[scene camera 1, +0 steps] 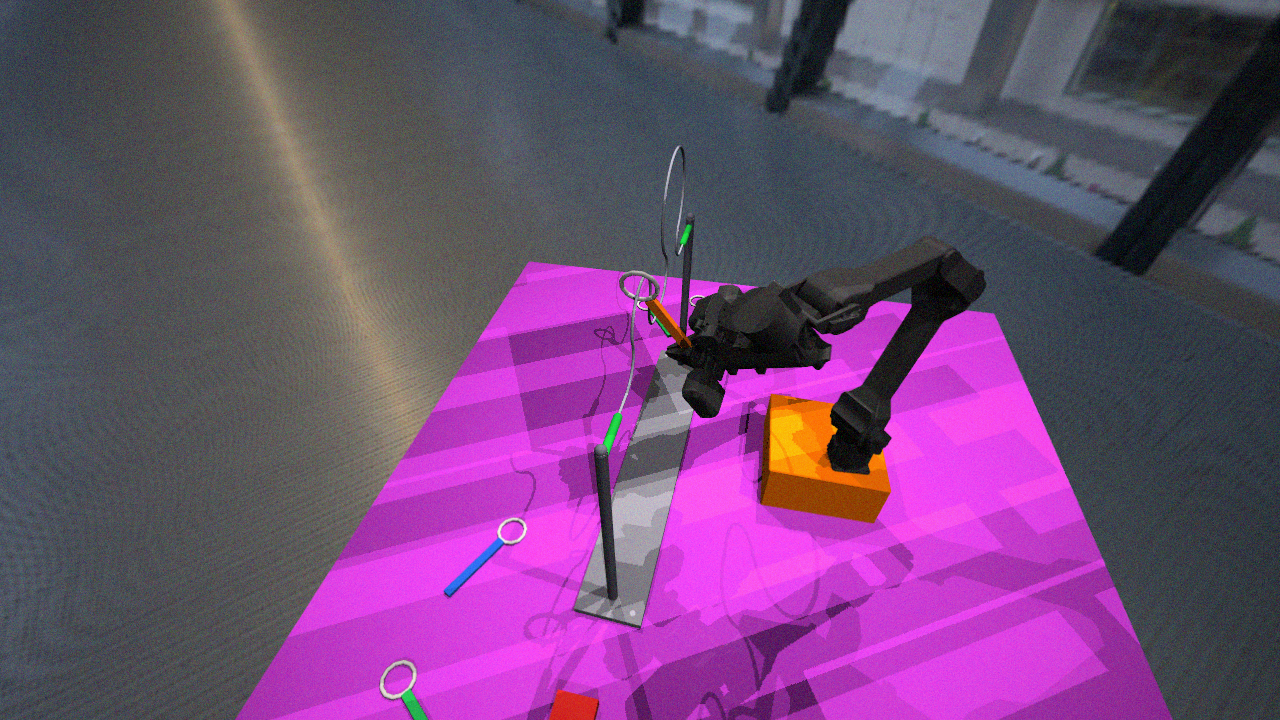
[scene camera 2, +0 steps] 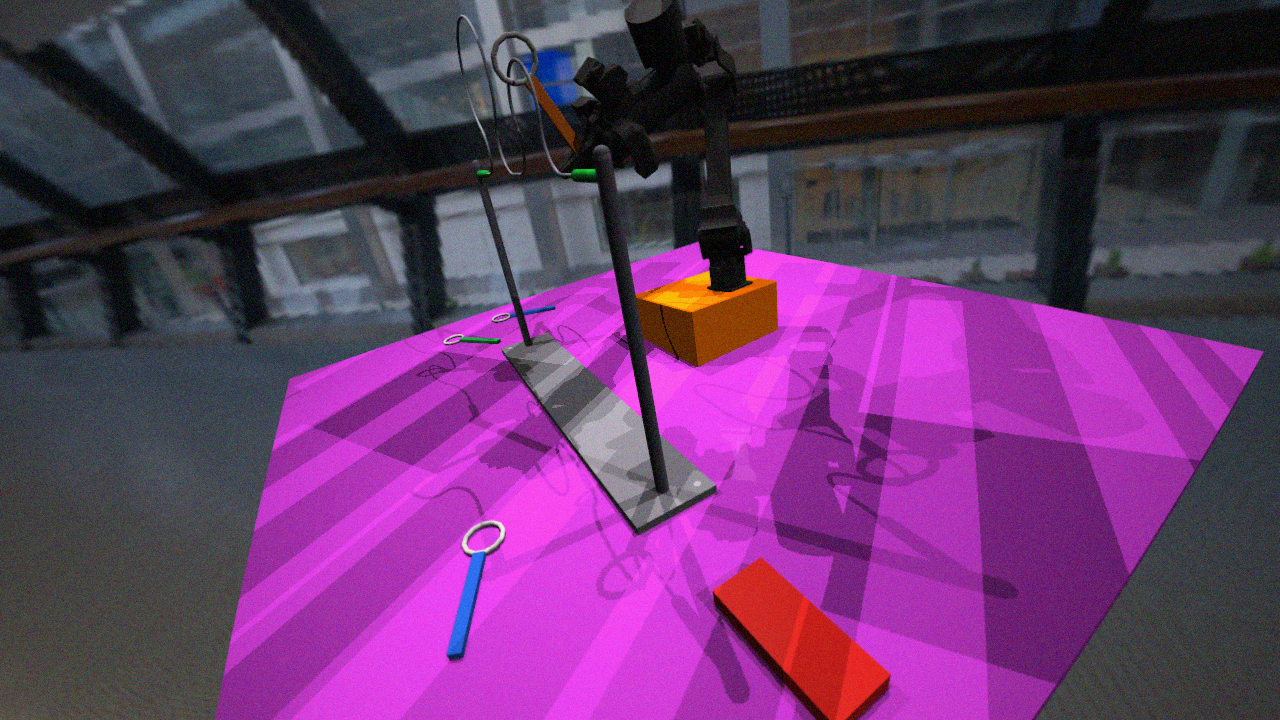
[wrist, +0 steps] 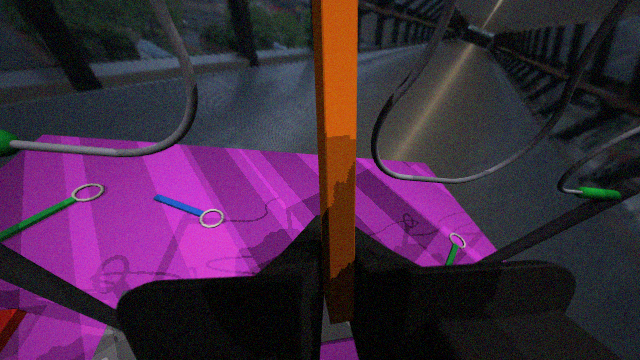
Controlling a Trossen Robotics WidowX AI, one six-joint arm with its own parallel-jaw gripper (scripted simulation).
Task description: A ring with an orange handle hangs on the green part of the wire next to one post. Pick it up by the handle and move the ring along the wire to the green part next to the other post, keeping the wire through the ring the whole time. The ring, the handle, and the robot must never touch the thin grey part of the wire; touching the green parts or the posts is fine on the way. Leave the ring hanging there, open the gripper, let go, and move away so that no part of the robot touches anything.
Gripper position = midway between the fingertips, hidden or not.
I see my gripper (scene camera 2: 560, 175).
My gripper also shows in scene camera 1 (scene camera 1: 667, 351) and in the wrist view (wrist: 327, 222).
